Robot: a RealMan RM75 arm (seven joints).
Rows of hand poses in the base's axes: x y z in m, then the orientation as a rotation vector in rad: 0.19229, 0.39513, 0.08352, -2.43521, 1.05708, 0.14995; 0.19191, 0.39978, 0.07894, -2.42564, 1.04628, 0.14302; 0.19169, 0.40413, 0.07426, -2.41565, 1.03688, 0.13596; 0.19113, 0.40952, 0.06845, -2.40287, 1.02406, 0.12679; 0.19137, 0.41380, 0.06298, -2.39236, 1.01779, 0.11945; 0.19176, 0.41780, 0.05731, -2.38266, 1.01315, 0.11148; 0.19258, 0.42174, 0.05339, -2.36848, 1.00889, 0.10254; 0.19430, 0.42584, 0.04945, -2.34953, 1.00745, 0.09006; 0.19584, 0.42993, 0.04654, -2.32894, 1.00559, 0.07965; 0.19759, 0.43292, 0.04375, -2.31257, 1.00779, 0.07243; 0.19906, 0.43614, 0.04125, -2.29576, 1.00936, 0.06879; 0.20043, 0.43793, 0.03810, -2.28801, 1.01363, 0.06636
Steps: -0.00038, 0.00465, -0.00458, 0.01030, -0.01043, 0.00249; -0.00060, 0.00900, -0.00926, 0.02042, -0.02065, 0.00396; -0.00116, 0.01439, -0.01507, 0.03356, -0.03411, 0.00634; -0.00092, 0.01867, -0.02054, 0.04295, -0.04376, 0.00562; -0.00053, 0.02267, -0.02621, 0.05090, -0.05314, 0.00399; 0.00029, 0.02661, -0.03013, 0.06233, -0.06427, 0.00047; 0.00201, 0.03071, -0.03407, 0.07598, -0.07823, -0.00711; 0.00355, 0.03480, -0.03698, 0.09167, -0.09140, -0.01465; 0.00530, 0.03779, -0.03977, 0.10314, -0.10001, -0.02290; 0.00677, 0.04101, -0.04227, 0.11613, -0.10649, -0.03029; 0.00814, 0.04280, -0.04542, 0.12069, -0.10887, -0.03616
